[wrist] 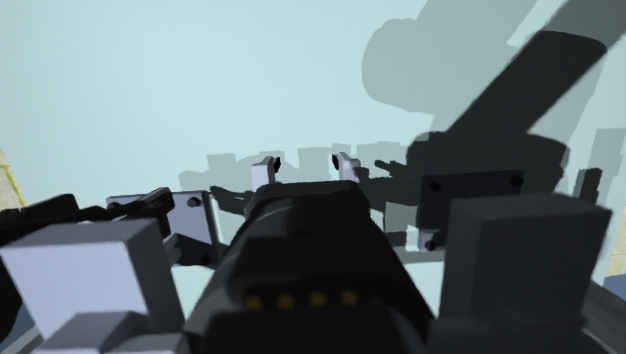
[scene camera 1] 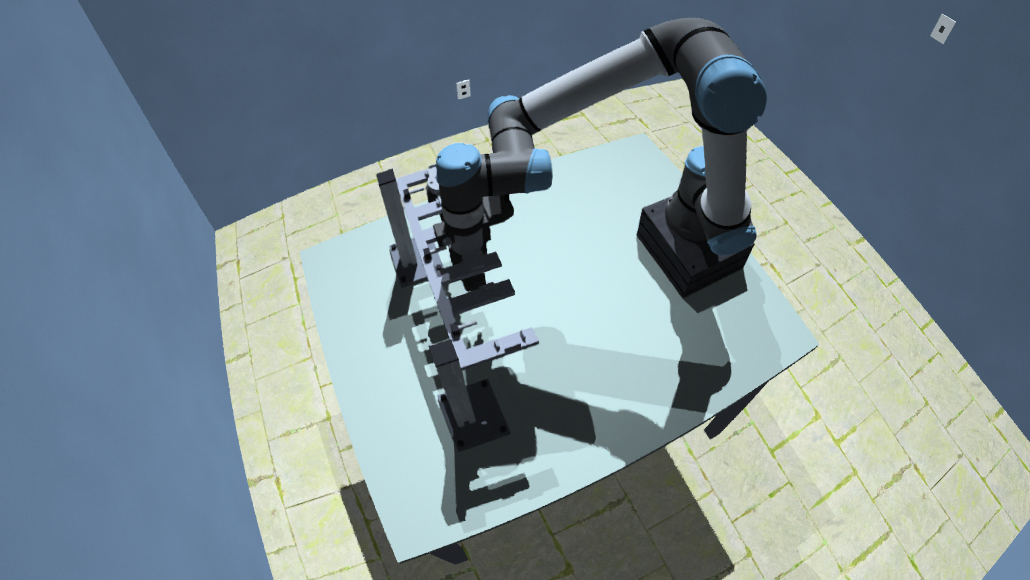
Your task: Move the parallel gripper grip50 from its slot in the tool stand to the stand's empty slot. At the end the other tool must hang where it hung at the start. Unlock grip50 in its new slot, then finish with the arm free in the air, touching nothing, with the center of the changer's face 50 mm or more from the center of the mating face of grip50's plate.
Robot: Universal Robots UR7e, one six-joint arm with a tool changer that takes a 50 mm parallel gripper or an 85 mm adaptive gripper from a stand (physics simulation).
Labels:
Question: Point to a parallel gripper grip50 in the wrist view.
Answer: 303, 244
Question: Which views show the parallel gripper grip50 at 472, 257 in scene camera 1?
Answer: The wrist view and scene camera 1: all of them.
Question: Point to a tool stand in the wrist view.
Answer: At 528, 260

